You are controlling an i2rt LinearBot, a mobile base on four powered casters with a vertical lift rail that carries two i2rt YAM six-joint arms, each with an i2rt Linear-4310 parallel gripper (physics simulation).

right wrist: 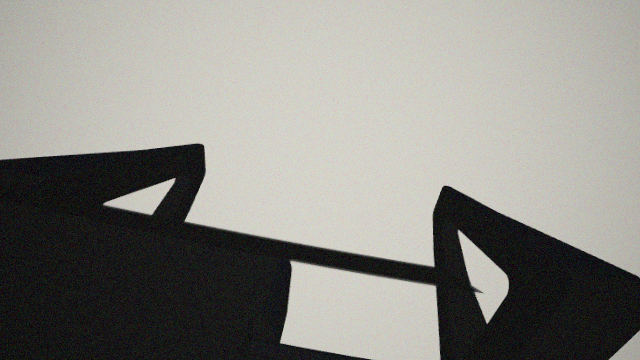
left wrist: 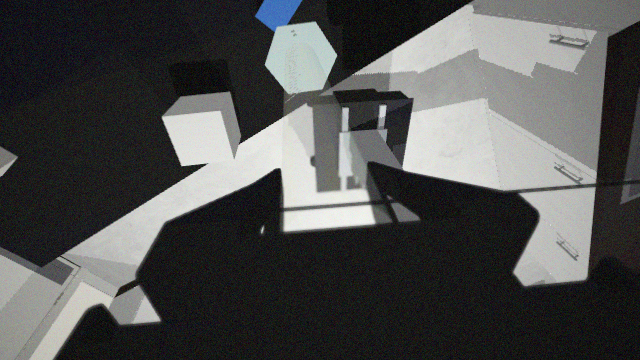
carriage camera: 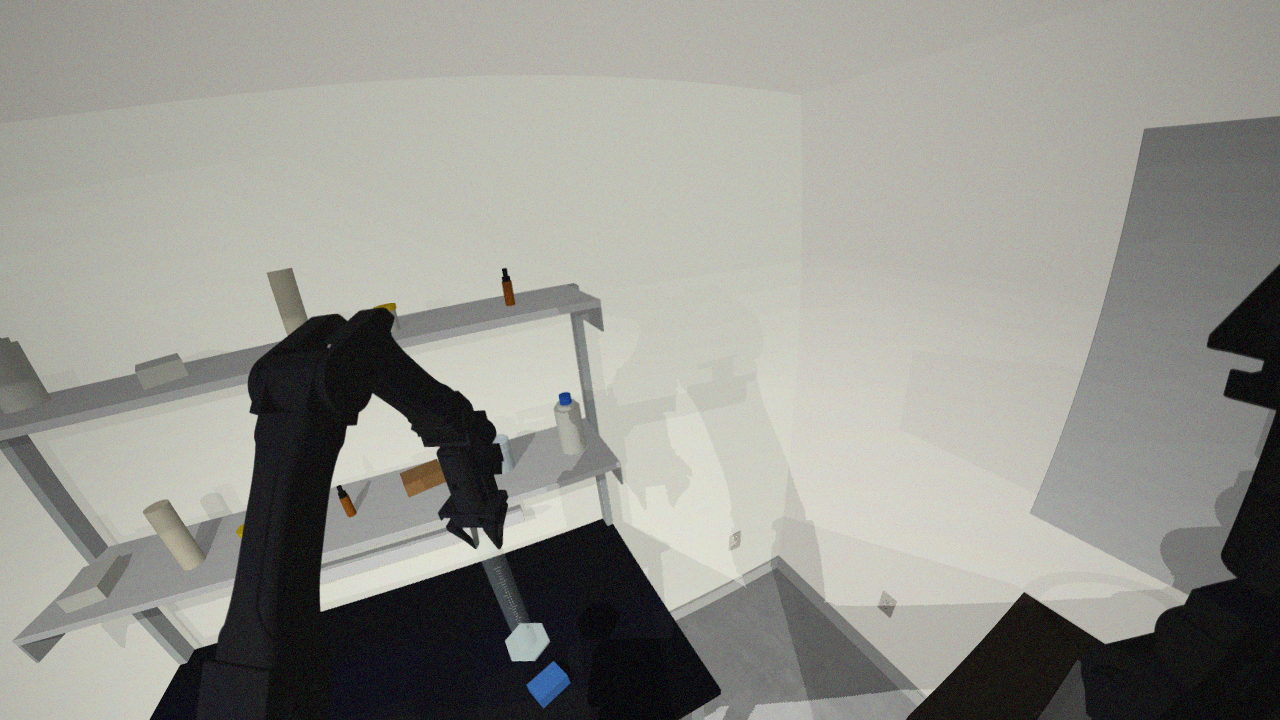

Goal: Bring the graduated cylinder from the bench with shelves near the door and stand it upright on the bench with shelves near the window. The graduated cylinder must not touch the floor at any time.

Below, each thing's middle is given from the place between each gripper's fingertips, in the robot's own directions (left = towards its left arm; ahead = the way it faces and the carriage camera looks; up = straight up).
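I find my left hand 120 mm above the graduated cylinder (carriage camera: pixel 527 641).
From my right hand, the graduated cylinder is 65 cm to the left of that hand, 36 cm ahead of it and 65 cm below it.
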